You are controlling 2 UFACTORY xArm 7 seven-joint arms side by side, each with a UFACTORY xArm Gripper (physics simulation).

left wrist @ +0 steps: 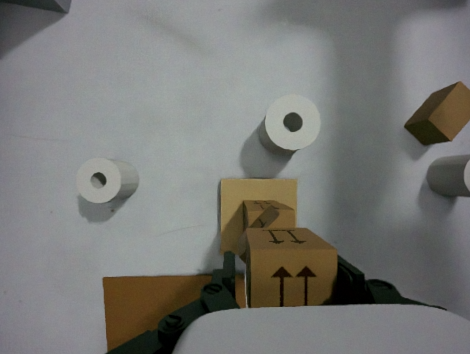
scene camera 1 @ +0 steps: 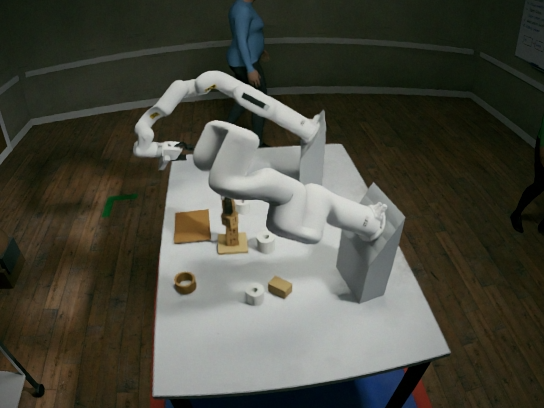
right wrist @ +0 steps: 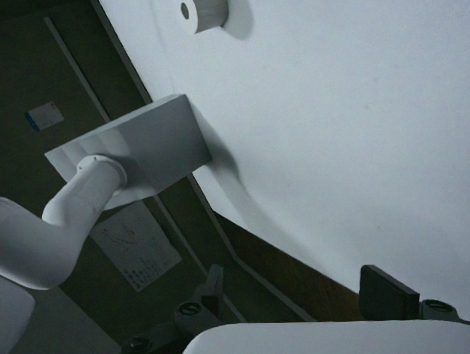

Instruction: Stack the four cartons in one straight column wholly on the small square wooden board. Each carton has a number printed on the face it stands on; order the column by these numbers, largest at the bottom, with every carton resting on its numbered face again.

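Pixels of known places: left gripper, fingertip midpoint: (left wrist: 277, 270) (scene camera 1: 228, 207); right gripper, fingertip midpoint: (scene camera 1: 189, 152) (right wrist: 291, 288); left arm's base, link origin: (scene camera 1: 371, 223); right arm's base, link origin: (scene camera 1: 312, 133) (right wrist: 102, 175).
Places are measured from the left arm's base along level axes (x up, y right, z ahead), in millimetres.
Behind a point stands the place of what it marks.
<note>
The small square board (scene camera 1: 241, 248) {z 464, x -274, y 172 mm} (left wrist: 235, 192) {z 472, x -274, y 252 mm} bears a narrow column of cartons (scene camera 1: 232, 236) (left wrist: 280, 215). The top carton (scene camera 1: 230, 219) (left wrist: 295, 287) has upward arrows on the side facing the left wrist camera. My left gripper (scene camera 1: 228, 211) {z 510, x -103, y 217 mm} (left wrist: 277, 270) {z 510, x -103, y 217 mm} is around this carton with fingers slightly spread; a thin gap shows at its left side in the left wrist view. The exact number of cartons below, their fit and their numbered faces are hidden or too small to tell. My right gripper (scene camera 1: 188, 152) {z 749, x -92, y 644 mm} (right wrist: 291, 288) {z 749, x -92, y 644 mm} is open and empty beyond the table's far left corner.
A plain brown box (scene camera 1: 280, 287) {z 305, x -243, y -67 mm} (left wrist: 442, 112) {z 312, x -243, y -27 mm} lies on the table beside a white roll (scene camera 1: 254, 296) {z 395, x -234, y -121 mm} (left wrist: 446, 175) {z 399, x -255, y -59 mm}. Other white rolls (scene camera 1: 265, 245) {z 366, x -240, y 155 mm} (scene camera 1: 243, 207) {z 473, x -245, y 411 mm} (left wrist: 307, 132) {z 375, x -224, y 170 mm} (left wrist: 127, 177) {z 471, x -250, y 411 mm} stand near the board. A brown square mat (scene camera 1: 192, 226) {z 694, x -276, y 308 mm} (left wrist: 155, 300) {z 662, x -278, y 354 mm} and a ring (scene camera 1: 186, 289) {z 651, x -259, y -80 mm} lie left.
</note>
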